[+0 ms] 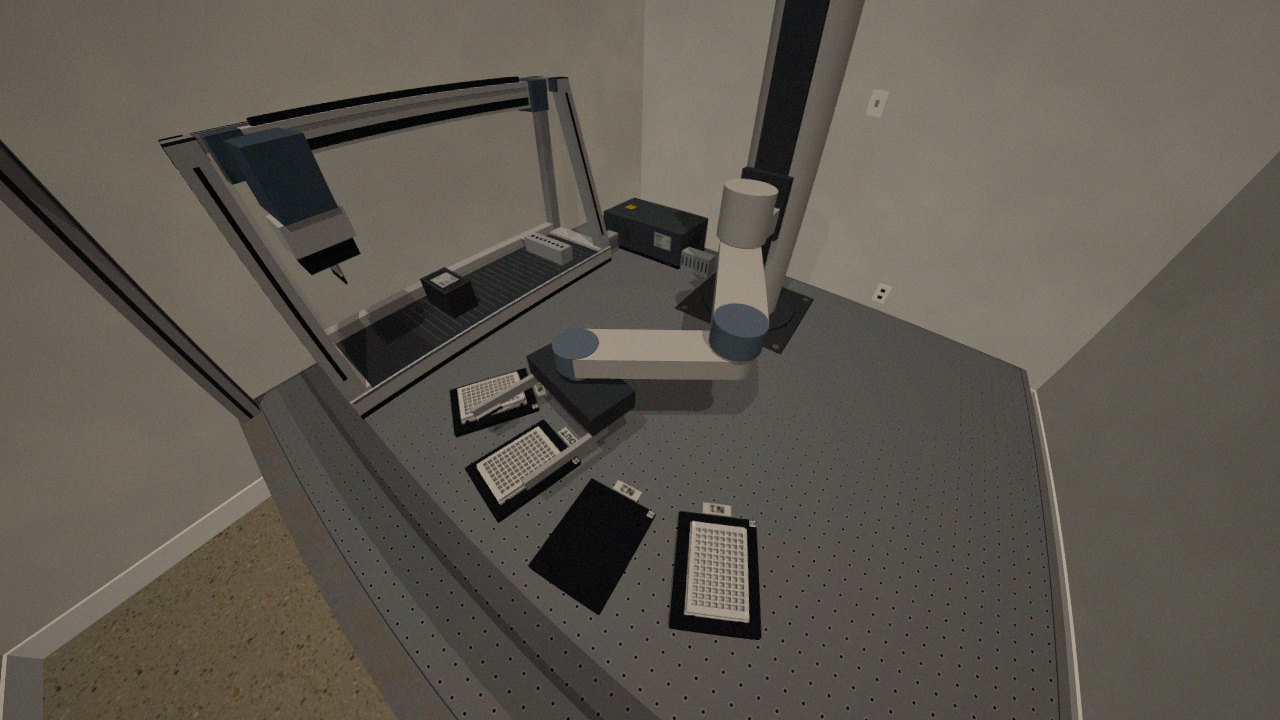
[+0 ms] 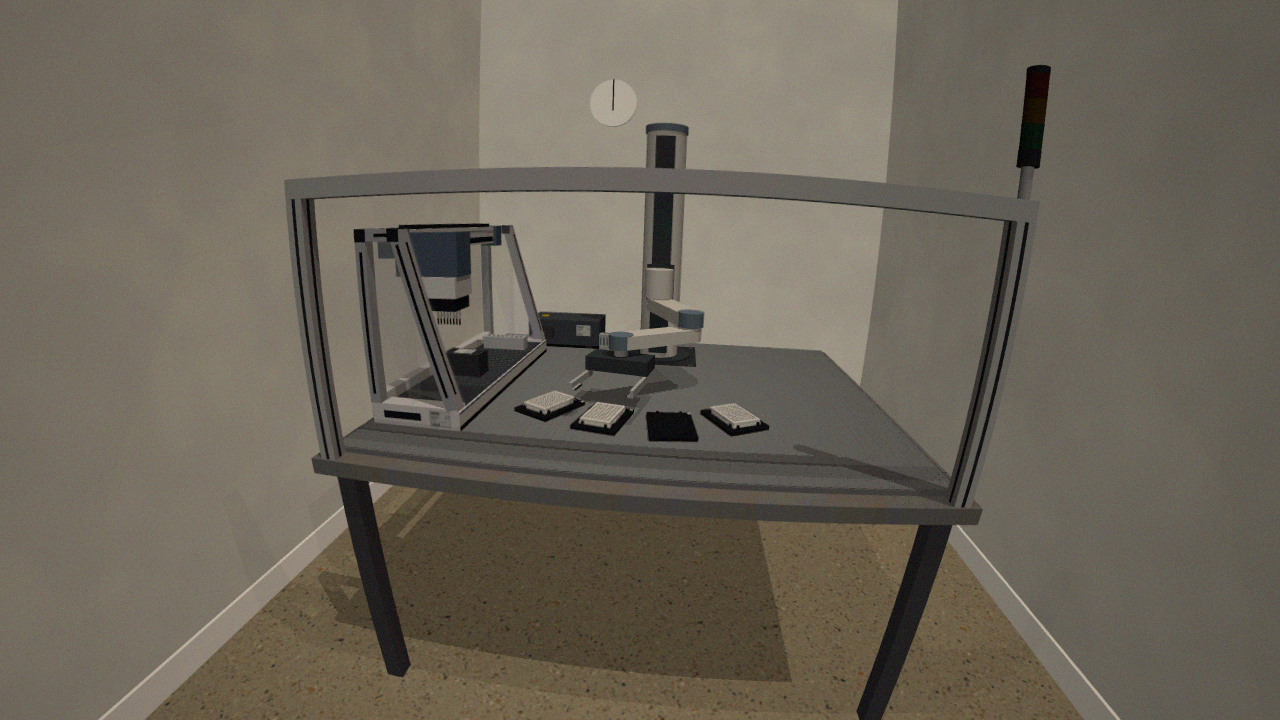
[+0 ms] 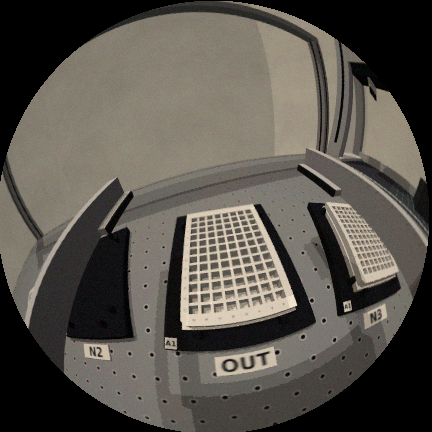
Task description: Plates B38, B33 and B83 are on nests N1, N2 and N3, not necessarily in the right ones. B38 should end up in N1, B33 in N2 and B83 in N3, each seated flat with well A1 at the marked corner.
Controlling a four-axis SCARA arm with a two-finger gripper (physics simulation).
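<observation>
My gripper is open and empty, its fingers above and to either side of a white plate. That plate lies flat on the black nest marked OUT. A second plate is on nest N3, partly behind a finger. A third plate sits on nest N1. Nest N2 is bare. Plate numbers are unreadable.
A gantry machine stands left of the nests. A dark box is at the back, near the arm's column. A frame spans the table's front edge.
</observation>
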